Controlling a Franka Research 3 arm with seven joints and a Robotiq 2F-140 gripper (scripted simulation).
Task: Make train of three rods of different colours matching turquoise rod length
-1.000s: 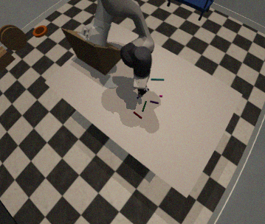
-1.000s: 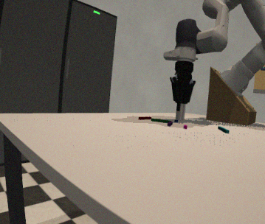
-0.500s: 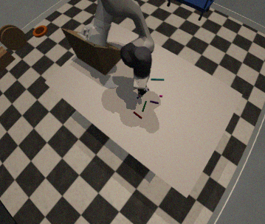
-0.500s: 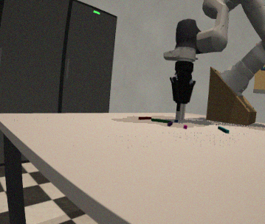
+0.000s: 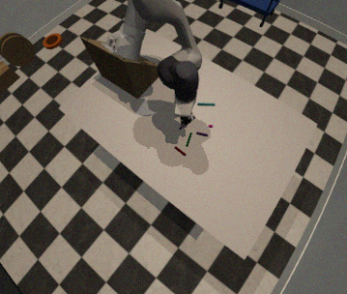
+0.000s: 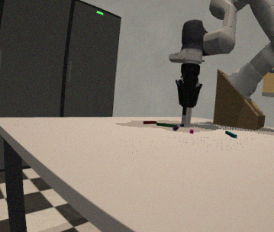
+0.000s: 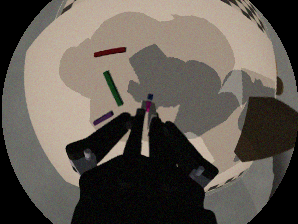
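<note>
The blue rod is 40 mm below my hand, 20 mm to the right of it and 10 mm behind it. Round my hand: purple rod 110 mm ahead, 40 mm below, 30 mm to the left; red rod 120 mm to the right, 80 mm ahead, 40 mm below; green rod 70 mm ahead, 40 mm to the right, 40 mm below.
</note>
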